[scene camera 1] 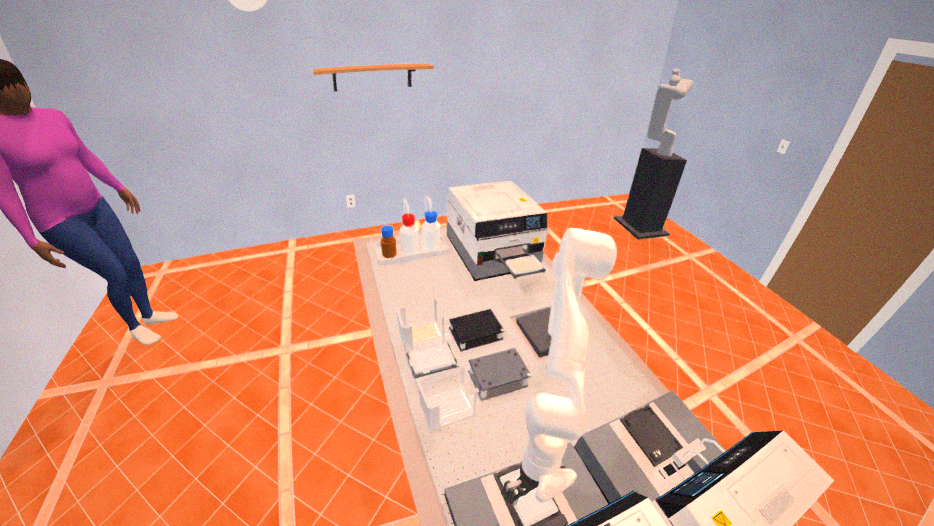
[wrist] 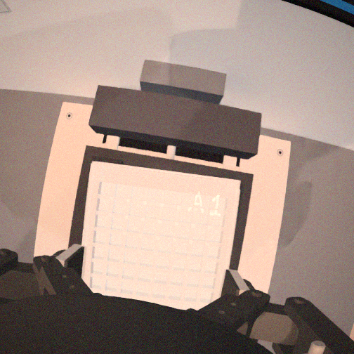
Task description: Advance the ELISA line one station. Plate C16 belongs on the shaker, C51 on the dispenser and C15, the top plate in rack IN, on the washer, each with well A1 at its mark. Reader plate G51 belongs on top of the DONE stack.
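Frame: origin at the arm's base, x right, y ahead, z up, level; metres.
Seen in the pictures: gripper, between the fingertips: (scene camera 1: pixel 529 495).
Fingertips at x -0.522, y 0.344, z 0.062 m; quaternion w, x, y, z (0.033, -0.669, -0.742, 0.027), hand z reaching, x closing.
Note:
Pixels of each thing's top centre, then the offset from my fingertips to it. "spot": a spot on its surface instead.
- second instrument's dark nest, a spot on its surface: (scene camera 1: pixel 648 436) spot: dy -0.364, dx +0.037, dz +0.009 m
- white instrument, centre of its top: (scene camera 1: pixel 496 199) dy -0.269, dx +1.106, dz +0.186 m
- clear rack, centre of its top: (scene camera 1: pixel 447 403) dy +0.120, dx +0.321, dz -0.049 m
My gripper (scene camera 1: pixel 516 488) (wrist: pixel 152 274) is shut on a white well plate (wrist: pixel 160 230), one finger at each long side. The plate lies within the outline of a dark nest (wrist: pixel 245 220) on an instrument at the front of the bench; whether it rests on the nest floor is hard to tell. The mark A1 shows at its upper right in the wrist view. No plate number is readable. A second instrument's dark nest (scene camera 1: pixel 648 436) holds no plate. A white instrument (scene camera 1: pixel 498 202) at the back has its tray (scene camera 1: pixel 524 264) out. White plates (scene camera 1: pixel 431 358) (scene camera 1: pixel 426 331) stand among the clear racks at the left.
A dark bar (wrist: pixel 175 120) stands behind the nest. Another clear rack (scene camera 1: pixel 450 403), a black-topped stand (scene camera 1: pixel 475 325), a grey-topped stand (scene camera 1: pixel 498 371) and a dark pad (scene camera 1: pixel 537 329) are mid-bench. Bottles (scene camera 1: pixel 388 245) stand at the back left. A person (scene camera 1: pixel 52 156) stands at the left.

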